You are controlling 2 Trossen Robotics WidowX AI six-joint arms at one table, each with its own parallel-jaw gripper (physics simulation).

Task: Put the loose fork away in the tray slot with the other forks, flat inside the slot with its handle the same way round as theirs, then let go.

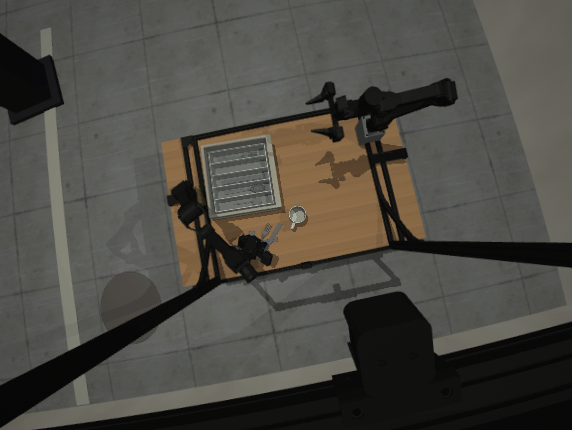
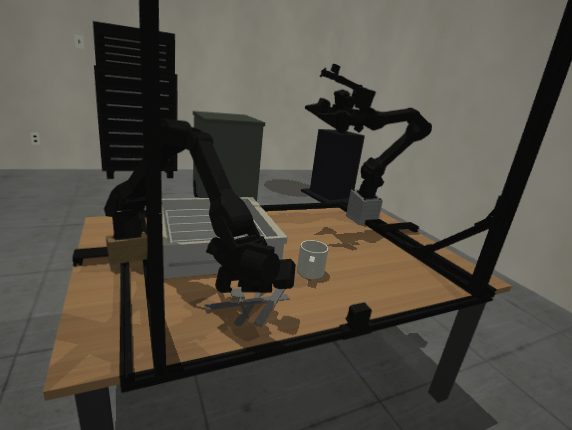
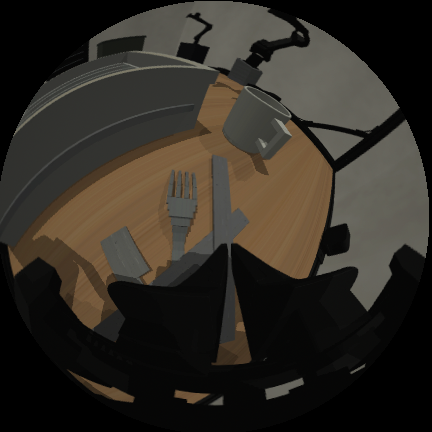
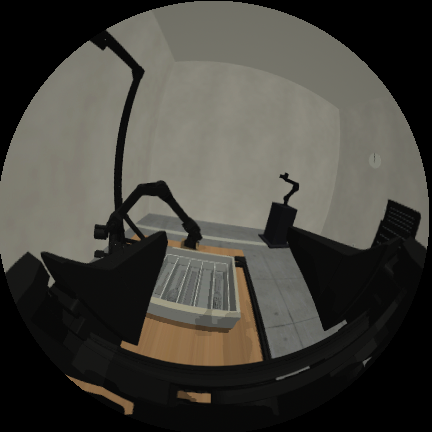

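Observation:
The loose grey fork [image 1: 266,230] [image 3: 181,201] lies flat on the wooden table, in a small pile of cutlery in front of the tray, its tines toward the tray. A long flat grey bar [image 1: 277,233] [image 3: 219,189] lies beside it. My left gripper [image 1: 268,242] [image 2: 250,294] [image 3: 228,248] is low over this pile. Its fingers are shut together over the long bar, to the right of the fork's handle. The grey slotted tray [image 1: 276,171] [image 2: 271,232] [image 3: 100,120] [image 4: 193,318] holds sorted cutlery. My right gripper [image 1: 310,117] [image 2: 315,90] [image 4: 228,235] is open and empty, high above the table's far edge.
A pale mug [image 1: 297,214] [image 2: 312,259] [image 3: 252,120] stands just right of the cutlery pile. Another short flat grey piece [image 3: 123,252] lies left of the fork's handle. A black frame rail [image 1: 327,258] runs around the table's edges.

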